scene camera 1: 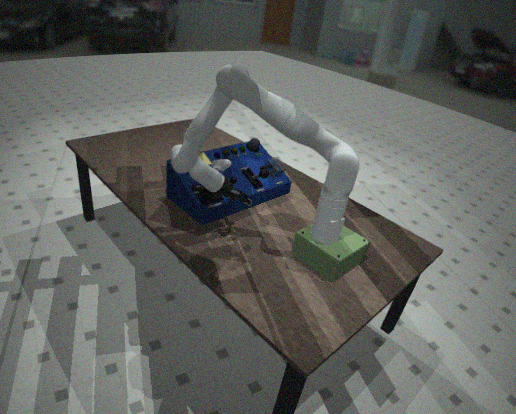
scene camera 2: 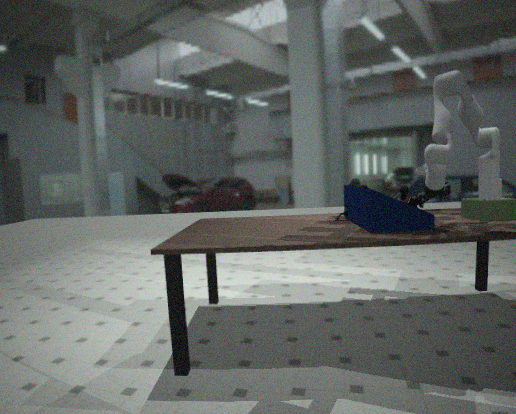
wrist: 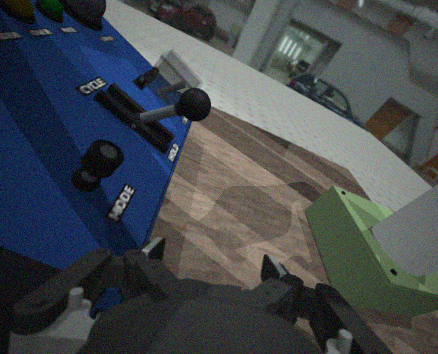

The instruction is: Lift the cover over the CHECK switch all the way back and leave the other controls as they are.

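Seen in the pictures: gripper, fingertip midpoint: (scene camera 1: 243, 201) (scene camera 2: 431, 203) (wrist: 213, 257); arm's base, link origin: (scene camera 1: 323, 236) (scene camera 2: 489, 199) (wrist: 395, 248).
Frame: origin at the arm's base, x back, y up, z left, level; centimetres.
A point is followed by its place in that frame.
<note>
The clear cover (scene camera 1: 276, 167) {x -43.3, y 5.1, z -8.8 cm} (wrist: 177, 70) {x -45.3, y 6.0, z -7.3 cm} is at the far right of the sloped blue panel (scene camera 1: 187, 202) {x -42.7, y -3.5, z 32.7 cm} (scene camera 2: 382, 212) {x -53.8, y -1.2, z 34.7 cm} (wrist: 30, 215) {x -43.7, y 0.4, z 18.1 cm}. In the wrist view it juts out from the panel face around a small grey toggle (wrist: 171, 89) {x -45.6, y 2.7, z -7.6 cm}, beside a black hinge-like part (wrist: 146, 78); its exact angle is hard to tell. The CHECK label is too small and partly hidden to read. My gripper (scene camera 1: 242, 196) {x -30.5, y 0.1, z 14.9 cm} (wrist: 213, 257) {x -30.5, y 0.1, z 14.9 cm} is open and empty, over the panel's near left front edge, apart from the cover. The lever and mode knob lie between them.
The ball-topped lever (wrist: 193, 104) {x -39.1, y 6.2, z 2.2 cm} stands out from the CYCLE/HOLD slot. The black MODE knob (wrist: 105, 158) {x -41.4, y 4.1, z 13.8 cm} is nearer the gripper. Coloured buttons (wrist: 50, 7) {x -60.6, y 7.6, z -1.1 cm} and a dark dome (scene camera 1: 253, 145) {x -60.1, y 8.8, z -6.8 cm} line the panel's top. The green base block (scene camera 1: 330, 255) {x 9.3, y -0.1, z 5.1 cm} (scene camera 2: 487, 210) {x -3.8, y -4.4, z 7.6 cm} (wrist: 350, 255) {x -7.0, y -3.7, z 2.5 cm} carries the arm.
</note>
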